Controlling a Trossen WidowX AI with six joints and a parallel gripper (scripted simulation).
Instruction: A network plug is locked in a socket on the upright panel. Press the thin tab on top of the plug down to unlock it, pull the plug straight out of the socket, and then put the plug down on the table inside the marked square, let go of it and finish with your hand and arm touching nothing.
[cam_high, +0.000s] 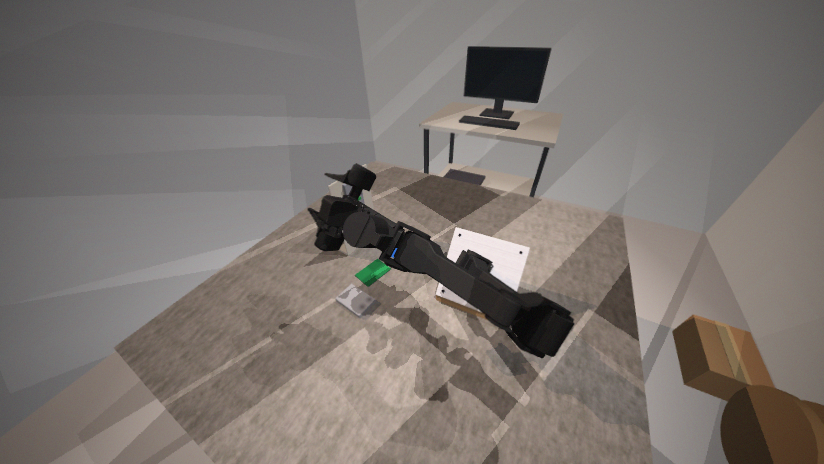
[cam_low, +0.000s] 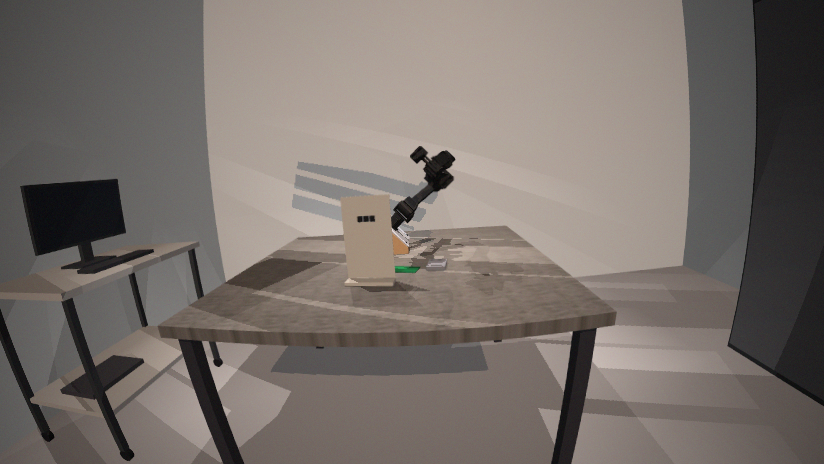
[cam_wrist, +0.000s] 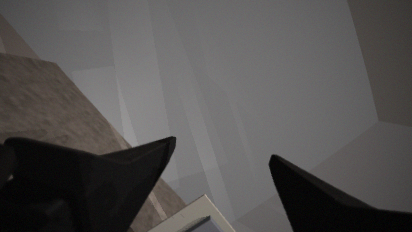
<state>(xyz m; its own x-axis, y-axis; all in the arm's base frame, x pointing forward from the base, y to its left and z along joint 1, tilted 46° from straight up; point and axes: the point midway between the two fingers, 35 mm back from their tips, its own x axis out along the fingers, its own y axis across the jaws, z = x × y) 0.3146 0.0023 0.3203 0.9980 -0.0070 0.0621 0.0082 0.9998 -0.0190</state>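
Right now my gripper tip is 210 mm to the left of the green network plug, 170 mm above it and 140 mm short of it. From my gripper tip the other things lie so: blue square 390 mm below, 270 mm to the right; then beige panel 260 mm below, 210 mm to the right, 160 mm ahead; then grey block 390 mm below, 20 mm behind.
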